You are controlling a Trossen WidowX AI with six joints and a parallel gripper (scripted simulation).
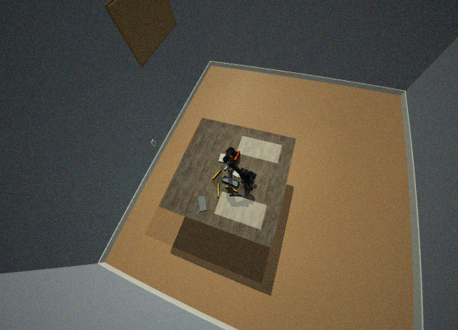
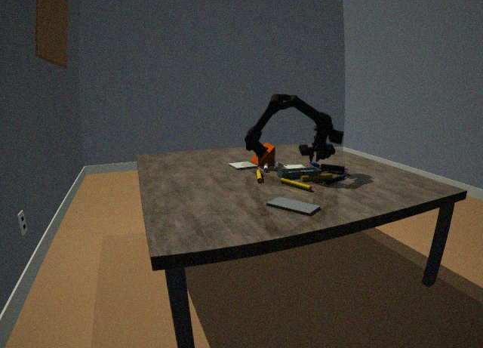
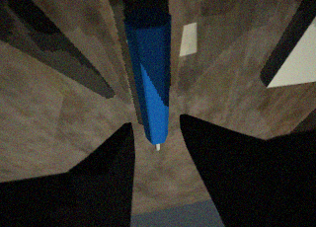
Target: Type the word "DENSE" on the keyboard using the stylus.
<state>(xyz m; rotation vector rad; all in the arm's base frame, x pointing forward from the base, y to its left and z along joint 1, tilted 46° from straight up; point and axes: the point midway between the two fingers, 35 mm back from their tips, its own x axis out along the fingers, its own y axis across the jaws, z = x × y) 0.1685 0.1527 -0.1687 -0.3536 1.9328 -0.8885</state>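
Right now the blue-capped pen is 290 mm ahead of my gripper tip, 40 mm to the right of it and 10 mm below it. Also, from my gripper tip: grey slab 510 mm ahead, 380 mm to the right, 10 mm below; then yellow marker 140 mm ahead, 360 mm to the right, 10 mm below; then blue stylus 20 mm behind, 10 mm below.
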